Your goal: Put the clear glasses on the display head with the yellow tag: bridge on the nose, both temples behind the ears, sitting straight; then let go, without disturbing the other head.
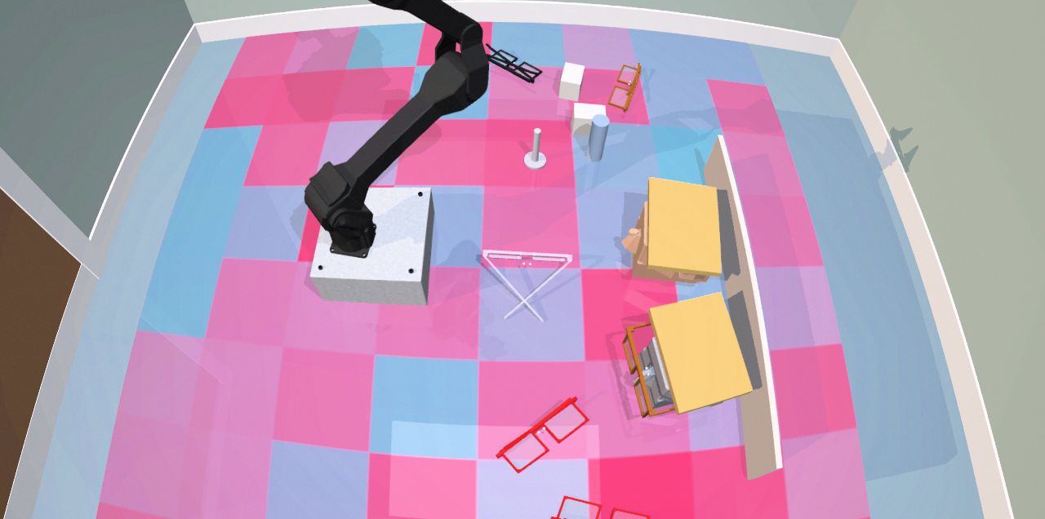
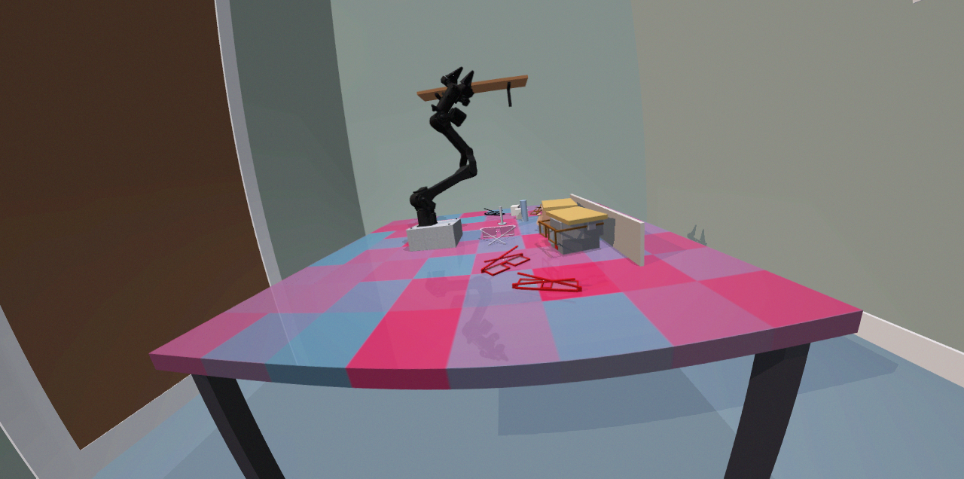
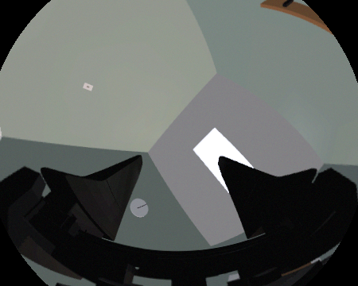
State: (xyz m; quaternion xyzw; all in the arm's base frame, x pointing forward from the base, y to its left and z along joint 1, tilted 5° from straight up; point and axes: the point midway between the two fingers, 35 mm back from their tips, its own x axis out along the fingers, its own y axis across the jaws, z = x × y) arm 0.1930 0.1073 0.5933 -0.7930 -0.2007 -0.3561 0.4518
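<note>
Now: the grey post 67 cm below my gripper tip, 10 cm to the left of it and 5 cm ahead of it. From my gripper tip the other things lie so: skin-coloured head (64 cm below, 28 cm ahead, 6 cm to the right); display head (64 cm below, 31 cm ahead, 28 cm to the right); black glasses (67 cm below, 36 cm to the left, 2 cm behind).
</note>
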